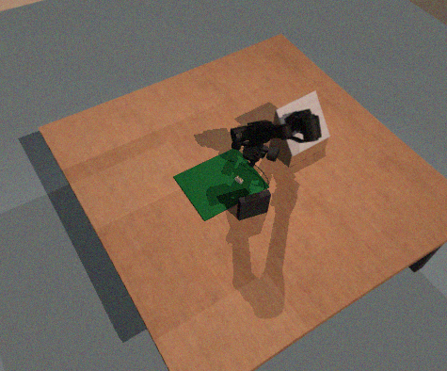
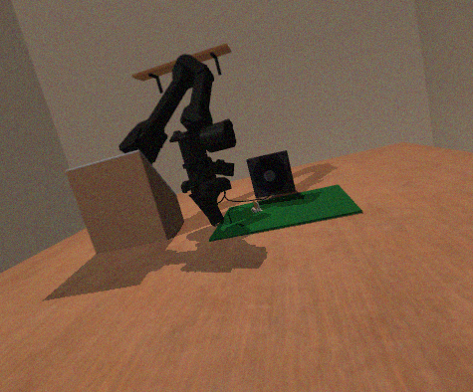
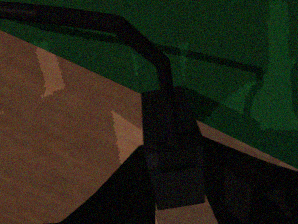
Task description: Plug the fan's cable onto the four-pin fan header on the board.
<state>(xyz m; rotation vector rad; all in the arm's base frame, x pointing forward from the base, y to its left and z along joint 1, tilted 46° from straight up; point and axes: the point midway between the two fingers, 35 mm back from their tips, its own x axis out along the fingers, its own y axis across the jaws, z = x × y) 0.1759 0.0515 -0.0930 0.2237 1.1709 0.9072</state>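
My gripper tip is 17 cm short of the green board, 1 cm to the left of it and 3 cm above it. From my gripper tip the other things lie so: dark square fan 16 cm ahead, 17 cm to the left, 4 cm above; then black plug 1 cm ahead, 1 cm above.
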